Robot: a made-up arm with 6 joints. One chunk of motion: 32 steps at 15 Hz.
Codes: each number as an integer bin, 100 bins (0 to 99) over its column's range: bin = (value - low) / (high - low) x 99, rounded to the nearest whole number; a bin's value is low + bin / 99 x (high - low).
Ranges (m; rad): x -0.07..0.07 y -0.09..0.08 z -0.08..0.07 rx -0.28..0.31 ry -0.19..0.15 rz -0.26..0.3
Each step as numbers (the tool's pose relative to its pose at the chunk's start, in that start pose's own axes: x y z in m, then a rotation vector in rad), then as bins.
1 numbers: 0.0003 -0.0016 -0.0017 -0.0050 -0.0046 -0.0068
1 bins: 50 51 52 46 54 45
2 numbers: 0.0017 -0.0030 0.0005 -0.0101 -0.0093 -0.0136
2 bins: 51 51 53 45 53 44
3 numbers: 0.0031 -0.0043 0.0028 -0.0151 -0.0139 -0.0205
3 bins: 52 50 55 44 51 42
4 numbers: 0.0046 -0.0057 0.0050 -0.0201 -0.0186 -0.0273
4 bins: 53 49 56 44 50 41
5 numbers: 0.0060 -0.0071 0.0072 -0.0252 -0.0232 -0.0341
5 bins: 54 48 58 43 49 40
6 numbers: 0.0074 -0.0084 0.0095 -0.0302 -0.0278 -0.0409
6 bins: 55 48 59 42 47 39
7 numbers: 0.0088 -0.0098 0.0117 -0.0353 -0.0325 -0.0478
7 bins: 56 47 61 41 46 38
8 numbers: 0.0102 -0.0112 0.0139 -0.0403 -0.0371 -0.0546
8 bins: 57 46 62 40 45 36
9 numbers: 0.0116 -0.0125 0.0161 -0.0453 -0.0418 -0.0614
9 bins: 58 45 63 39 43 35
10 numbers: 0.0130 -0.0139 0.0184 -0.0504 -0.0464 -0.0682
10 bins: 59 44 65 39 42 34
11 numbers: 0.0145 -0.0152 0.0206 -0.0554 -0.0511 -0.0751
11 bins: 60 44 66 38 40 33
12 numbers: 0.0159 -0.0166 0.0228 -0.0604 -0.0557 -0.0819
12 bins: 61 43 68 37 39 31
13 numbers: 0.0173 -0.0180 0.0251 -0.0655 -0.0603 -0.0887
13 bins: 62 42 69 36 38 30
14 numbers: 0.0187 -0.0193 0.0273 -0.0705 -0.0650 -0.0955
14 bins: 63 41 71 35 36 29
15 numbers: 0.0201 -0.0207 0.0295 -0.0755 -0.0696 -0.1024
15 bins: 64 40 72 34 35 28
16 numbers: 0.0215 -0.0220 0.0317 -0.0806 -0.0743 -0.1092
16 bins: 65 40 74 33 34 27
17 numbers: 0.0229 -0.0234 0.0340 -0.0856 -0.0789 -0.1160
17 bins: 66 39 75 33 32 25
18 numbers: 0.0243 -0.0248 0.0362 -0.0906 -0.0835 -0.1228
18 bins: 67 38 77 32 31 24
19 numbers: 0.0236 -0.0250 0.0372 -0.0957 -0.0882 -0.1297
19 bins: 66 38 77 31 30 23
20 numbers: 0.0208 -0.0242 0.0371 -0.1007 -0.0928 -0.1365
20 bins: 64 38 77 30 28 22
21 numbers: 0.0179 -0.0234 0.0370 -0.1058 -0.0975 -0.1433
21 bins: 62 39 77 29 27 21
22 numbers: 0.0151 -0.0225 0.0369 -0.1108 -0.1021 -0.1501
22 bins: 60 39 77 28 26 19
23 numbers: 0.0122 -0.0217 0.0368 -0.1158 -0.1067 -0.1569
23 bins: 58 40 77 28 24 18
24 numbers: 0.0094 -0.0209 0.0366 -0.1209 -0.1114 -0.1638
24 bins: 56 40 77 27 23 17
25 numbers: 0.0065 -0.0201 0.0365 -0.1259 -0.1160 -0.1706
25 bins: 54 41 77 26 22 16
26 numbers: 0.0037 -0.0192 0.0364 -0.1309 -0.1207 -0.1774
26 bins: 52 41 77 25 20 15
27 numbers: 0.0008 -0.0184 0.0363 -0.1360 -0.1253 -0.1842
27 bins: 50 42 77 24 19 13
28 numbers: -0.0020 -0.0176 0.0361 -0.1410 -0.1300 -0.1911
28 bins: 48 42 77 23 17 12
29 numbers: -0.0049 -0.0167 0.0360 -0.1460 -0.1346 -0.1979
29 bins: 46 43 77 22 16 11
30 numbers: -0.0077 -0.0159 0.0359 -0.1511 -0.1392 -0.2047
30 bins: 44 43 76 22 15 10
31 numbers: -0.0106 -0.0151 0.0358 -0.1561 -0.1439 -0.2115
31 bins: 42 44 76 21 13 9
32 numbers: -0.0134 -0.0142 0.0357 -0.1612 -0.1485 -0.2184
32 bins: 40 44 76 20 12 7
